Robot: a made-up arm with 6 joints. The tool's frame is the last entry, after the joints. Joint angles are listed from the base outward.
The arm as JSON. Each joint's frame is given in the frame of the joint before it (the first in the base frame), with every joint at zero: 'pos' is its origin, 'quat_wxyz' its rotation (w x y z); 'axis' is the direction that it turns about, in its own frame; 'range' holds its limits. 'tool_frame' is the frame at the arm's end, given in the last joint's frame.
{
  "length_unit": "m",
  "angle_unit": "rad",
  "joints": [
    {
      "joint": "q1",
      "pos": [
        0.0,
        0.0,
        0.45
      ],
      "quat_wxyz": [
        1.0,
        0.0,
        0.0,
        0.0
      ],
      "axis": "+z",
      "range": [
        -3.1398,
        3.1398
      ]
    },
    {
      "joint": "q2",
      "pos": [
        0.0,
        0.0,
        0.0
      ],
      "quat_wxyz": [
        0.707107,
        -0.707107,
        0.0,
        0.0
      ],
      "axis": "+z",
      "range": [
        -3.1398,
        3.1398
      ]
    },
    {
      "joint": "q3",
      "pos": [
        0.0,
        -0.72,
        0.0
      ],
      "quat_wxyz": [
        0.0,
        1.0,
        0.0,
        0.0
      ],
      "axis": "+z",
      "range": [
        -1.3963,
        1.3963
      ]
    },
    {
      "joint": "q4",
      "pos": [
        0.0,
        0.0,
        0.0
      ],
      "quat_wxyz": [
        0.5,
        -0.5,
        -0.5,
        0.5
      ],
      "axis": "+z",
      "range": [
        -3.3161,
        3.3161
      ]
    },
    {
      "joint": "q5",
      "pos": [
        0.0,
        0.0,
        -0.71
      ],
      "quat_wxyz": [
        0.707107,
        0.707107,
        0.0,
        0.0
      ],
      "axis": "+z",
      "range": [
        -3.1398,
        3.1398
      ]
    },
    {
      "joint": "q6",
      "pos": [
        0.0,
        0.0,
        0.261
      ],
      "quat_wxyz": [
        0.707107,
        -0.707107,
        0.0,
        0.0
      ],
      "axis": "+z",
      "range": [
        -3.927,
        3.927
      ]
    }
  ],
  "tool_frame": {
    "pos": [
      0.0,
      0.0,
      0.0
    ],
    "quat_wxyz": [
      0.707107,
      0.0,
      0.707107,
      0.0
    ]
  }
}
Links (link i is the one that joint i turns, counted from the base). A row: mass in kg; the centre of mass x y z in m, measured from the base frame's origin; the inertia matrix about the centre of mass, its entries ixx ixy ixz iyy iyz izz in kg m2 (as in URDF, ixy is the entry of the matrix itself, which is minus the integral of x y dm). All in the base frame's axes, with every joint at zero. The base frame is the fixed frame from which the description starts. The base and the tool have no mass.
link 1: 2.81; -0.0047 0.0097 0.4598; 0.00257 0 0 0.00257 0 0.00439
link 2: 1.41; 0.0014 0.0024 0.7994; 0.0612 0 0 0.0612 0 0.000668
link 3: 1.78; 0.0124 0.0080 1.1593; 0.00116 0 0 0.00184 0 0.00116
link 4: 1.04; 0.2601 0.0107 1.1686; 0.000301 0 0 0.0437 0 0.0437
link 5: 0.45; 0.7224 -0.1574 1.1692; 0.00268 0 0 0.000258 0 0.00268
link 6: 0.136; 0.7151 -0.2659 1.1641; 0.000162 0 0 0.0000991 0 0.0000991
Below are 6 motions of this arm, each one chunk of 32 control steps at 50 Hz.
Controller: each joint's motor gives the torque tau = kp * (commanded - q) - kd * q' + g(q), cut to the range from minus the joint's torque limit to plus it. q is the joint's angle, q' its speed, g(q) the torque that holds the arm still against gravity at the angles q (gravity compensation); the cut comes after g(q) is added. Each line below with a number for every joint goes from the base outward.
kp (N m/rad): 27 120 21 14 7.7 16
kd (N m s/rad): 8.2 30 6.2 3.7 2.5 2.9
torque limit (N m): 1.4 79 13 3.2 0.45 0.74
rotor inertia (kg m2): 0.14 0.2 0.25 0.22 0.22 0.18
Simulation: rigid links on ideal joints. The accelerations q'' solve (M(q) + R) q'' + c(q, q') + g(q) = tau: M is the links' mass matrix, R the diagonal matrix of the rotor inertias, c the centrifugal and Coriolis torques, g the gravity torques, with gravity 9.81 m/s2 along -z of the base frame. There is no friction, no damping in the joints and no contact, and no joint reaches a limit. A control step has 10 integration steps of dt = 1/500 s. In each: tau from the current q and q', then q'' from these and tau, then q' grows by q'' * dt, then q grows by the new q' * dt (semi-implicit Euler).
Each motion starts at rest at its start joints. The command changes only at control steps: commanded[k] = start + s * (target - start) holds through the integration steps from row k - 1 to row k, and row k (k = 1, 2, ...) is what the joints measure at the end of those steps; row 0 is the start. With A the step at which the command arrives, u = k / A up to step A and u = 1 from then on. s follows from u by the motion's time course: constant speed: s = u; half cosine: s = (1 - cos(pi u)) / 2; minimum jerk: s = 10 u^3 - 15 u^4 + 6 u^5; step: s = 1 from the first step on.
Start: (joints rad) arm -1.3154 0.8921 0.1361 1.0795 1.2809 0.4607
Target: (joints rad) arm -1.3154 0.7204 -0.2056 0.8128 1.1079 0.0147
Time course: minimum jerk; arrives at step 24
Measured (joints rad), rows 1 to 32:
1: -1.3154 0.8921 0.1361 1.0795 1.2809 0.4607
2: -1.3154 0.8921 0.1361 1.0795 1.2809 0.4606
3: -1.3154 0.8920 0.1360 1.0794 1.2809 0.4605
4: -1.3154 0.8919 0.1357 1.0792 1.2808 0.4600
5: -1.3154 0.8916 0.1352 1.0788 1.2806 0.4589
6: -1.3153 0.8911 0.1343 1.0781 1.2803 0.4570
7: -1.3153 0.8902 0.1329 1.0769 1.2797 0.4539
8: -1.3152 0.8889 0.1307 1.0751 1.2789 0.4495
9: -1.3151 0.8871 0.1276 1.0725 1.2777 0.4434
10: -1.3149 0.8847 0.1236 1.0691 1.2761 0.4357
11: -1.3147 0.8817 0.1184 1.0648 1.2741 0.4263
12: -1.3145 0.8779 0.1120 1.0594 1.2715 0.4152
13: -1.3142 0.8734 0.1044 1.0531 1.2684 0.4025
14: -1.3139 0.8682 0.0956 1.0456 1.2647 0.3881
15: -1.3135 0.8624 0.0856 1.0372 1.2604 0.3720
16: -1.3132 0.8559 0.0746 1.0278 1.2556 0.3543
17: -1.3128 0.8488 0.0626 1.0176 1.2504 0.3349
18: -1.3124 0.8413 0.0498 1.0067 1.2446 0.3139
19: -1.3120 0.8335 0.0365 0.9953 1.2385 0.2912
20: -1.3117 0.8256 0.0228 0.9835 1.2321 0.2670
21: -1.3114 0.8175 0.0089 0.9716 1.2255 0.2422
22: -1.3111 0.8096 -0.0049 0.9598 1.2188 0.2175
23: -1.3109 0.8018 -0.0185 0.9482 1.2121 0.1934
24: -1.3108 0.7944 -0.0317 0.9370 1.2054 0.1706
25: -1.3107 0.7873 -0.0444 0.9263 1.1989 0.1494
26: -1.3107 0.7807 -0.0566 0.9162 1.1926 0.1297
27: -1.3107 0.7746 -0.0681 0.9067 1.1865 0.1117
28: -1.3109 0.7689 -0.0790 0.8978 1.1807 0.0953
29: -1.3110 0.7638 -0.0892 0.8895 1.1751 0.0806
30: -1.3113 0.7590 -0.0987 0.8819 1.1699 0.0674
31: -1.3115 0.7547 -0.1077 0.8750 1.1649 0.0559
32: -1.3118 0.7509 -0.1160 0.8685 1.1603 0.0460

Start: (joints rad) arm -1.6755 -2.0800 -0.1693 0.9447 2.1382 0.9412
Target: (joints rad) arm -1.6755 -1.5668 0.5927 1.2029 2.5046 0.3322
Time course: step
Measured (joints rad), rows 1 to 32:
1: -1.6753 -2.0744 -0.1615 0.9472 2.1388 0.9403
2: -1.6749 -2.0599 -0.1418 0.9537 2.1405 0.9379
3: -1.6743 -2.0389 -0.1135 0.9631 2.1432 0.9338
4: -1.6737 -2.0137 -0.0792 0.9746 2.1469 0.9281
5: -1.6731 -1.9858 -0.0411 0.9875 2.1515 0.9208
6: -1.6725 -1.9566 -0.0008 1.0013 2.1570 0.9119
7: -1.6719 -1.9270 0.0403 1.0156 2.1634 0.9014
8: -1.6714 -1.8977 0.0811 1.0299 2.1707 0.8892
9: -1.6710 -1.8693 0.1209 1.0439 2.1789 0.8754
10: -1.6706 -1.8421 0.1590 1.0575 2.1880 0.8599
11: -1.6704 -1.8163 0.1951 1.0706 2.1979 0.8428
12: -1.6702 -1.7922 0.2288 1.0829 2.2086 0.8241
13: -1.6701 -1.7697 0.2600 1.0944 2.2202 0.8038
14: -1.6700 -1.7489 0.2887 1.1051 2.2327 0.7818
15: -1.6701 -1.7297 0.3150 1.1150 2.2460 0.7582
16: -1.6702 -1.7122 0.3389 1.1241 2.2598 0.7329
17: -1.6703 -1.6962 0.3605 1.1323 2.2738 0.7060
18: -1.6705 -1.6817 0.3799 1.1398 2.2878 0.6775
19: -1.6707 -1.6685 0.3975 1.1466 2.3017 0.6474
20: -1.6710 -1.6566 0.4133 1.1527 2.3152 0.6160
21: -1.6713 -1.6459 0.4275 1.1582 2.3284 0.5847
22: -1.6716 -1.6362 0.4403 1.1631 2.3411 0.5544
23: -1.6720 -1.6276 0.4518 1.1676 2.3532 0.5257
24: -1.6723 -1.6198 0.4622 1.1715 2.3647 0.4985
25: -1.6727 -1.6129 0.4716 1.1750 2.3757 0.4731
26: -1.6730 -1.6067 0.4801 1.1781 2.3860 0.4493
27: -1.6734 -1.6012 0.4878 1.1809 2.3956 0.4271
28: -1.6738 -1.5963 0.4949 1.1833 2.4047 0.4066
29: -1.6741 -1.5920 0.5013 1.1855 2.4131 0.3878
30: -1.6745 -1.5882 0.5073 1.1874 2.4210 0.3706
31: -1.6749 -1.5848 0.5128 1.1892 2.4283 0.3551
32: -1.6752 -1.5819 0.5178 1.1907 2.4351 0.3412

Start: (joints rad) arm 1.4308 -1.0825 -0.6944 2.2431 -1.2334 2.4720
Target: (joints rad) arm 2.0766 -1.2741 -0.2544 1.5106 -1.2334 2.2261
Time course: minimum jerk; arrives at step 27
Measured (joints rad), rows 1 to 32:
1: 1.4308 -1.0825 -0.6944 2.2431 -1.2334 2.4720
2: 1.4308 -1.0825 -0.6944 2.2431 -1.2334 2.4720
3: 1.4309 -1.0825 -0.6944 2.2429 -1.2334 2.4719
4: 1.4310 -1.0826 -0.6943 2.2426 -1.2334 2.4717
5: 1.4313 -1.0828 -0.6940 2.2418 -1.2334 2.4713
6: 1.4319 -1.0832 -0.6936 2.2403 -1.2334 2.4705
7: 1.4329 -1.0838 -0.6929 2.2379 -1.2334 2.4693
8: 1.4344 -1.0848 -0.6918 2.2343 -1.2333 2.4674
9: 1.4362 -1.0861 -0.6901 2.2292 -1.2333 2.4648
10: 1.4385 -1.0879 -0.6878 2.2223 -1.2332 2.4613
11: 1.4411 -1.0903 -0.6846 2.2133 -1.2332 2.4568
12: 1.4442 -1.0932 -0.6805 2.2021 -1.2331 2.4513
13: 1.4477 -1.0968 -0.6752 2.1885 -1.2330 2.4446
14: 1.4515 -1.1011 -0.6689 2.1724 -1.2329 2.4369
15: 1.4557 -1.1060 -0.6612 2.1538 -1.2328 2.4280
16: 1.4602 -1.1115 -0.6522 2.1327 -1.2327 2.4182
17: 1.4651 -1.1176 -0.6419 2.1093 -1.2326 2.4074
18: 1.4703 -1.1243 -0.6302 2.0838 -1.2325 2.3958
19: 1.4759 -1.1315 -0.6173 2.0564 -1.2324 2.3836
20: 1.4818 -1.1390 -0.6031 2.0275 -1.2323 2.3710
21: 1.4880 -1.1469 -0.5878 1.9975 -1.2322 2.3582
22: 1.4946 -1.1549 -0.5715 1.9667 -1.2321 2.3453
23: 1.5015 -1.1630 -0.5544 1.9355 -1.2321 2.3326
24: 1.5087 -1.1711 -0.5368 1.9046 -1.2320 2.3204
25: 1.5163 -1.1791 -0.5187 1.8741 -1.2320 2.3087
26: 1.5242 -1.1869 -0.5004 1.8446 -1.2320 2.2977
27: 1.5324 -1.1944 -0.4821 1.8164 -1.2320 2.2876
28: 1.5409 -1.2015 -0.4640 1.7896 -1.2320 2.2784
29: 1.5498 -1.2084 -0.4463 1.7644 -1.2320 2.2702
30: 1.5591 -1.2148 -0.4291 1.7410 -1.2320 2.2629
31: 1.5686 -1.2209 -0.4125 1.7192 -1.2321 2.2565
32: 1.5785 -1.2266 -0.3966 1.6992 -1.2322 2.2510

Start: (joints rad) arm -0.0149 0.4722 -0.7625 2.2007 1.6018 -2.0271
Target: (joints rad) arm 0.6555 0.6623 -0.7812 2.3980 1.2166 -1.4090
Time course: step
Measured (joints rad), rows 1 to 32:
1: -0.0147 0.4745 -0.7621 2.2028 1.6013 -2.0262
2: -0.0139 0.4802 -0.7614 2.2081 1.6000 -2.0236
3: -0.0127 0.4882 -0.7604 2.2155 1.5978 -2.0194
4: -0.0110 0.4978 -0.7595 2.2244 1.5947 -2.0136
5: -0.0087 0.5083 -0.7587 2.2342 1.5906 -2.0060
6: -0.0058 0.5192 -0.7581 2.2445 1.5857 -1.9968
7: -0.0025 0.5303 -0.7577 2.2550 1.5798 -1.9860
8: 0.0015 0.5413 -0.7576 2.2653 1.5730 -1.9735
9: 0.0060 0.5518 -0.7577 2.2754 1.5653 -1.9593
10: 0.0110 0.5620 -0.7580 2.2852 1.5567 -1.9434
11: 0.0165 0.5715 -0.7586 2.2944 1.5471 -1.9259
12: 0.0226 0.5805 -0.7593 2.3032 1.5366 -1.9067
13: 0.0292 0.5888 -0.7601 2.3114 1.5251 -1.8859
14: 0.0364 0.5965 -0.7611 2.3191 1.5127 -1.8634
15: 0.0440 0.6036 -0.7622 2.3262 1.4994 -1.8392
16: 0.0522 0.6100 -0.7633 2.3328 1.4852 -1.8134
17: 0.0610 0.6159 -0.7644 2.3388 1.4706 -1.7859
18: 0.0702 0.6212 -0.7656 2.3444 1.4557 -1.7568
19: 0.0800 0.6260 -0.7667 2.3494 1.4409 -1.7260
20: 0.0903 0.6304 -0.7678 2.3541 1.4262 -1.6941
21: 0.1011 0.6343 -0.7688 2.3582 1.4119 -1.6623
22: 0.1125 0.6378 -0.7698 2.3620 1.3981 -1.6317
23: 0.1244 0.6409 -0.7706 2.3655 1.3848 -1.6026
24: 0.1368 0.6437 -0.7714 2.3685 1.3721 -1.5751
25: 0.1497 0.6462 -0.7721 2.3713 1.3601 -1.5493
26: 0.1632 0.6484 -0.7727 2.3738 1.3486 -1.5251
27: 0.1771 0.6504 -0.7732 2.3760 1.3379 -1.5025
28: 0.1916 0.6522 -0.7736 2.3779 1.3278 -1.4816
29: 0.2067 0.6538 -0.7739 2.3797 1.3184 -1.4623
30: 0.2222 0.6552 -0.7740 2.3812 1.3096 -1.4446
31: 0.2383 0.6565 -0.7741 2.3826 1.3015 -1.4285
32: 0.2549 0.6576 -0.7741 2.3838 1.2939 -1.4141

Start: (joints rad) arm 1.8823 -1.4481 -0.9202 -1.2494 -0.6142 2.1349
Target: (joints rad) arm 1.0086 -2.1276 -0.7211 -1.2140 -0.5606 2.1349
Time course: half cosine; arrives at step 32
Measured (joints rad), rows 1 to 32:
1: 1.8823 -1.4481 -0.9202 -1.2494 -0.6142 2.1349
2: 1.8822 -1.4482 -0.9202 -1.2494 -0.6142 2.1349
3: 1.8821 -1.4486 -0.9201 -1.2494 -0.6142 2.1349
4: 1.8818 -1.4493 -0.9200 -1.2494 -0.6141 2.1349
5: 1.8813 -1.4506 -0.9198 -1.2494 -0.6141 2.1349
6: 1.8804 -1.4527 -0.9194 -1.2494 -0.6140 2.1349
7: 1.8791 -1.4556 -0.9189 -1.2493 -0.6138 2.1349
8: 1.8775 -1.4597 -0.9181 -1.2492 -0.6136 2.1349
9: 1.8756 -1.4649 -0.9171 -1.2491 -0.6134 2.1349
10: 1.8733 -1.4716 -0.9158 -1.2489 -0.6130 2.1349
11: 1.8706 -1.4796 -0.9142 -1.2487 -0.6126 2.1349
12: 1.8676 -1.4892 -0.9122 -1.2484 -0.6121 2.1349
13: 1.8643 -1.5004 -0.9098 -1.2480 -0.6115 2.1349
14: 1.8606 -1.5132 -0.9070 -1.2476 -0.6108 2.1348
15: 1.8566 -1.5275 -0.9038 -1.2470 -0.6100 2.1348
16: 1.8522 -1.5435 -0.9001 -1.2464 -0.6090 2.1348
17: 1.8475 -1.5609 -0.8960 -1.2457 -0.6080 2.1348
18: 1.8425 -1.5797 -0.8914 -1.2449 -0.6069 2.1348
19: 1.8372 -1.5999 -0.8864 -1.2440 -0.6057 2.1348
20: 1.8315 -1.6213 -0.8809 -1.2430 -0.6043 2.1348
21: 1.8255 -1.6437 -0.8750 -1.2419 -0.6029 2.1348
22: 1.8192 -1.6670 -0.8686 -1.2407 -0.6014 2.1348
23: 1.8125 -1.6911 -0.8620 -1.2394 -0.5998 2.1348
24: 1.8055 -1.7156 -0.8550 -1.2381 -0.5981 2.1348
25: 1.7982 -1.7406 -0.8477 -1.2367 -0.5964 2.1348
26: 1.7904 -1.7656 -0.8401 -1.2352 -0.5947 2.1348
27: 1.7823 -1.7907 -0.8325 -1.2337 -0.5929 2.1348
28: 1.7738 -1.8154 -0.8246 -1.2322 -0.5911 2.1348
29: 1.7649 -1.8397 -0.8168 -1.2306 -0.5893 2.1348
30: 1.7556 -1.8633 -0.8090 -1.2290 -0.5875 2.1348
31: 1.7459 -1.8860 -0.8012 -1.2274 -0.5857 2.1348
32: 1.7357 -1.9076 -0.7936 -1.2259 -0.5839 2.1349

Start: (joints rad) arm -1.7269 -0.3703 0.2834 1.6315 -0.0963 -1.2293
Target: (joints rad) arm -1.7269 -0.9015 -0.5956 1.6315 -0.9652 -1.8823
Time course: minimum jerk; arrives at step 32
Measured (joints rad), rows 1 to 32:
1: -1.7269 -0.3703 0.2834 1.6315 -0.0963 -1.2293
2: -1.7269 -0.3703 0.2834 1.6315 -0.0963 -1.2293
3: -1.7269 -0.3704 0.2832 1.6315 -0.0964 -1.2295
4: -1.7269 -0.3706 0.2829 1.6315 -0.0966 -1.2298
5: -1.7269 -0.3710 0.2823 1.6315 -0.0970 -1.2305
6: -1.7269 -0.3717 0.2810 1.6315 -0.0977 -1.2318
7: -1.7269 -0.3729 0.2790 1.6315 -0.0990 -1.2339
8: -1.7270 -0.3748 0.2759 1.6315 -0.1010 -1.2371
9: -1.7270 -0.3775 0.2715 1.6315 -0.1037 -1.2416
10: -1.7270 -0.3811 0.2656 1.6315 -0.1073 -1.2477
11: -1.7271 -0.3858 0.2579 1.6315 -0.1117 -1.2554
12: -1.7271 -0.3918 0.2483 1.6315 -0.1169 -1.2647
13: -1.7272 -0.3992 0.2365 1.6315 -0.1230 -1.2757
14: -1.7272 -0.4080 0.2225 1.6315 -0.1298 -1.2883
15: -1.7273 -0.4183 0.2063 1.6315 -0.1375 -1.3026
16: -1.7274 -0.4301 0.1877 1.6315 -0.1461 -1.3185
17: -1.7274 -0.4435 0.1670 1.6315 -0.1554 -1.3361
18: -1.7275 -0.4584 0.1442 1.6315 -0.1656 -1.3554
19: -1.7275 -0.4748 0.1194 1.6314 -0.1766 -1.3763
20: -1.7276 -0.4924 0.0928 1.6314 -0.1884 -1.3989
21: -1.7276 -0.5112 0.0648 1.6314 -0.2011 -1.4231
22: -1.7276 -0.5310 0.0355 1.6314 -0.2145 -1.4490
23: -1.7276 -0.5517 0.0052 1.6314 -0.2288 -1.4765
24: -1.7276 -0.5729 -0.0257 1.6314 -0.2440 -1.5057
25: -1.7276 -0.5946 -0.0569 1.6314 -0.2599 -1.5364
26: -1.7276 -0.6164 -0.0882 1.6314 -0.2767 -1.5680
27: -1.7276 -0.6380 -0.1193 1.6314 -0.2944 -1.5997
28: -1.7275 -0.6594 -0.1498 1.6314 -0.3128 -1.6307
29: -1.7275 -0.6802 -0.1795 1.6314 -0.3322 -1.6606
30: -1.7274 -0.7002 -0.2082 1.6314 -0.3523 -1.6890
31: -1.7273 -0.7192 -0.2358 1.6314 -0.3733 -1.7157
32: -1.7273 -0.7372 -0.2620 1.6315 -0.3952 -1.7407

